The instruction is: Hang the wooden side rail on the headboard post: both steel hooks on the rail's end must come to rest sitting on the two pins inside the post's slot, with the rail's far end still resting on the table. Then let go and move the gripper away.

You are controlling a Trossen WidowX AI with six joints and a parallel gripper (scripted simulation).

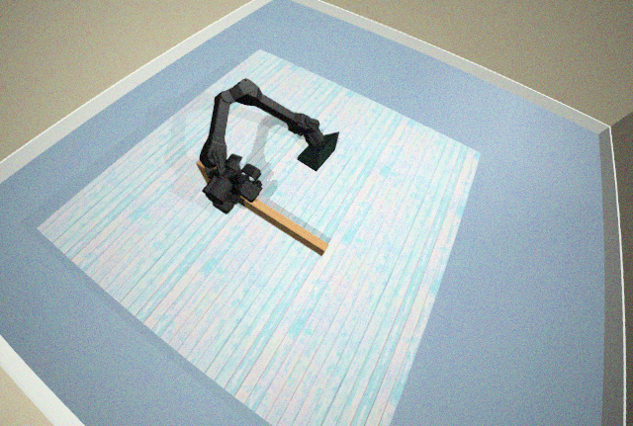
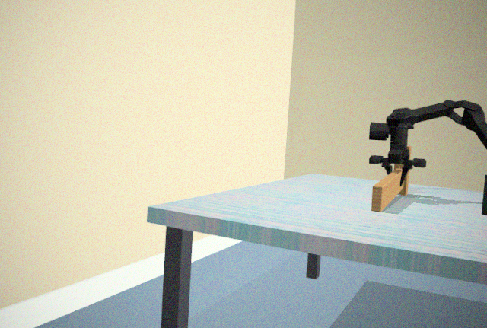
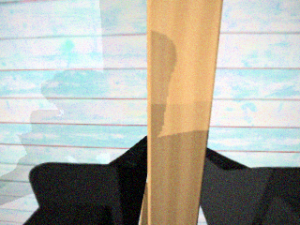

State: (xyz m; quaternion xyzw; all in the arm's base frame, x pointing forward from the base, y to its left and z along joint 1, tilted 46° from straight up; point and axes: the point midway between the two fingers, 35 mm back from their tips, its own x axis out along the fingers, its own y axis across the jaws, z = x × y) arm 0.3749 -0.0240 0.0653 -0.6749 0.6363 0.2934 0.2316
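The headboard post is 12 cm to the right of my gripper tip, 4 cm above it and 1 cm ahead of it.
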